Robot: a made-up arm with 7 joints. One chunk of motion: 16 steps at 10 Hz.
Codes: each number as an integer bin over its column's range. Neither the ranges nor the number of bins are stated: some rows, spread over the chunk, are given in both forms.
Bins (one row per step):
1: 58 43 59 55 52 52 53
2: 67 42 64 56 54 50 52
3: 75 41 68 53 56 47 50
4: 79 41 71 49 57 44 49
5: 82 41 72 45 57 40 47
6: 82 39 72 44 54 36 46
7: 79 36 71 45 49 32 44
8: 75 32 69 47 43 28 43
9: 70 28 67 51 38 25 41
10: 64 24 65 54 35 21 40
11: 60 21 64 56 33 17 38
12: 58 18 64 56 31 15 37
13: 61 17 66 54 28 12 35
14: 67 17 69 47 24 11 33
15: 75 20 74 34 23 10 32
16: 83 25 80 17 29 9 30
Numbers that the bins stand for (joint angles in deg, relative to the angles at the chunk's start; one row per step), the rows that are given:
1: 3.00 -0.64 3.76 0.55 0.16 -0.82 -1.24
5: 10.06 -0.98 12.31 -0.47 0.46 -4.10 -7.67
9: 6.53 -3.23 9.02 0.14 -0.70 -8.20 -14.10
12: 3.00 -4.95 7.05 0.65 -1.13 -10.94 -18.38
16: 10.36 -3.74 17.57 -3.31 -1.25 -12.58 -25.88
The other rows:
2: 5.65 -0.81 7.05 0.65 0.28 -1.37 -2.31
3: 8.00 -0.98 9.68 0.35 0.40 -2.19 -4.45
4: 9.18 -0.98 11.65 -0.06 0.46 -3.01 -5.53
6: 10.06 -1.33 12.31 -0.57 0.28 -5.20 -8.74
7: 9.18 -1.85 11.65 -0.47 -0.03 -6.29 -10.88
8: 8.00 -2.54 10.34 -0.26 -0.39 -7.38 -11.95
10: 4.77 -3.92 7.71 0.45 -0.88 -9.30 -15.17
11: 3.59 -4.43 7.05 0.65 -1.01 -10.39 -17.31
13: 3.89 -5.13 8.36 0.45 -1.31 -11.76 -20.52
14: 5.65 -5.13 10.34 -0.26 -1.56 -12.03 -22.67
15: 8.00 -4.61 13.62 -1.59 -1.62 -12.31 -23.74

